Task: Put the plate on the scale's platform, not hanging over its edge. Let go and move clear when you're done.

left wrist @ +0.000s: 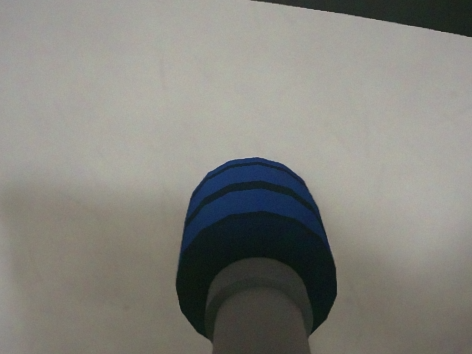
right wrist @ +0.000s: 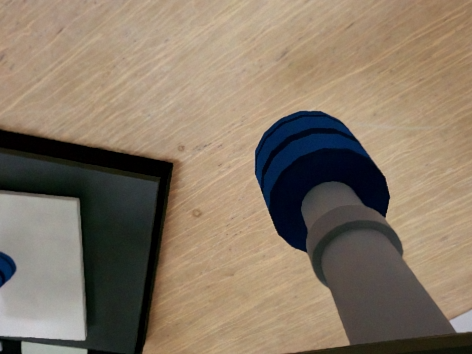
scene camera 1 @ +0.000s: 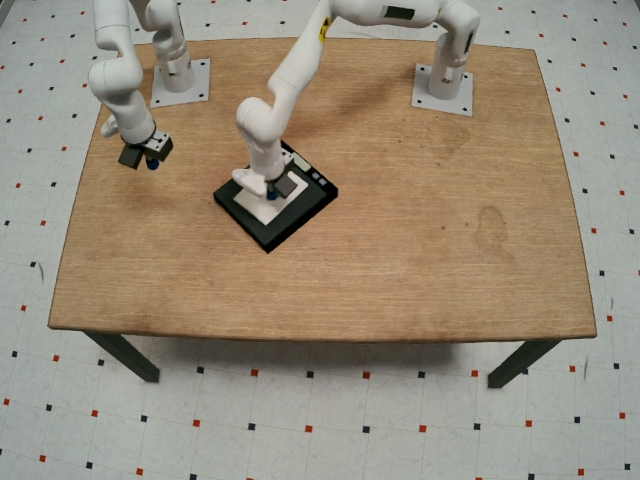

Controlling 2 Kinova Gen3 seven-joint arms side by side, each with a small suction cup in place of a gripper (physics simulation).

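Frame: origin at the left arm's base, x ahead, y left, z up, level; metres.
Where they show: left hand at its tool point: (left wrist: 250, 203) (right wrist: 5, 257) (scene camera 1: 272, 197); right hand at its tool point: (right wrist: 305, 161) (scene camera 1: 153, 165); left arm's base at its link origin: (scene camera 1: 443, 89); right arm's base at its link origin: (scene camera 1: 180, 82).
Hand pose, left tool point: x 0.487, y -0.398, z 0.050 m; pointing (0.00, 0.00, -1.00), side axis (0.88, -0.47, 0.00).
Observation:
Each offset is from my left tool point to the centre of the thing. "spot": to the spot under its first point. Level surfaces: height alone.
The plate {0.011 m back, 0.006 m right, 0.007 m up} (scene camera 1: 266, 212) (left wrist: 250, 90) (right wrist: 50, 260) is a flat, pale square. It lies level over the dark platform of the black scale {0.028 m back, 0.002 m right, 0.027 m down} (scene camera 1: 268, 237) (left wrist: 430, 12) (right wrist: 120, 250), and its visible edges are inside the platform's outline. Whether it touches the platform cannot be told. My left gripper (scene camera 1: 271, 195) (left wrist: 256, 200) (right wrist: 6, 268), a blue suction cup, is shut on the plate's upper face near the middle. The left wrist hides part of the plate in the scene view. My right gripper (scene camera 1: 151, 164) (right wrist: 315, 145) is open and empty, above the table left of the scale.
The scale's pale display {0.122 m back, 0.042 m left, 0.011 m down} (scene camera 1: 302, 162) (right wrist: 55, 349) and grey buttons {spot: 0.081 m back, 0.099 m left, 0.011 m down} (scene camera 1: 318, 178) are along its upper right side in the scene view. The scale stands turned on the wooden table {0.050 m down} (scene camera 1: 392, 268). Both arm bases stand on white mounting plates at the table's back edge.

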